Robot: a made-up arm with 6 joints. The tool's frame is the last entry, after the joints.
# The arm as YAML. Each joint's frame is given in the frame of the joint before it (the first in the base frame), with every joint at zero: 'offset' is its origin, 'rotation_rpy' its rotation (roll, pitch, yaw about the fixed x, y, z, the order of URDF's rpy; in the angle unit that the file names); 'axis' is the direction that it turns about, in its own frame. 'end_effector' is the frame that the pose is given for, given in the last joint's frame.
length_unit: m
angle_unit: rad
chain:
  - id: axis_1
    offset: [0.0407, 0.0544, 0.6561]
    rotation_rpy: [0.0, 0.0, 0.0]
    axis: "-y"
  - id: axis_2
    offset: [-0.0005, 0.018, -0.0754]
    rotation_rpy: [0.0, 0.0, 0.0]
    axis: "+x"
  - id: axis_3
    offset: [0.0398, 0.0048, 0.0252]
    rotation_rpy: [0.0, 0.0, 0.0]
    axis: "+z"
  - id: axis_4
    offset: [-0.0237, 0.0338, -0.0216]
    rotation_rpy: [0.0, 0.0, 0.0]
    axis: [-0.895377, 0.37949, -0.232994]
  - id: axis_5
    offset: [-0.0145, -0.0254, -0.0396]
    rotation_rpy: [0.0, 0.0, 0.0]
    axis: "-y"
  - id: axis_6
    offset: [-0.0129, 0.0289, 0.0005]
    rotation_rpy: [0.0, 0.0, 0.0]
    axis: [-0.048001, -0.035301, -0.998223]
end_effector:
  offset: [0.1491, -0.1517, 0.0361]
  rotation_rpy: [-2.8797, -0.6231, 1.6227]
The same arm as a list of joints. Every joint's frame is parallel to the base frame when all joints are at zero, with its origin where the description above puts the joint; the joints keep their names.
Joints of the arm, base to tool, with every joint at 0 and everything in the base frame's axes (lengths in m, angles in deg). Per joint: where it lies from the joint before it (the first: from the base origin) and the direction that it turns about. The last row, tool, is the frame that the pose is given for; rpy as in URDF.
axis_1: axis -y offset 0.0407 0.0544 0.6561
axis_2: axis +x offset -0.0005 0.018 -0.0754
axis_3: axis +z offset 0.0398 0.0048 0.0252
axis_4: axis -0.895377 0.37949 -0.232994 offset -0.0237 0.0338 -0.0216
axis_5: axis -y offset -0.0145 -0.0254 -0.0396
axis_6: axis -0.048001 -0.035301 -0.998223 offset -0.0129 0.0289 0.0005
tool: offset 0.1491 -0.1517 0.0361 rpy -164.99 -35.7 92.97

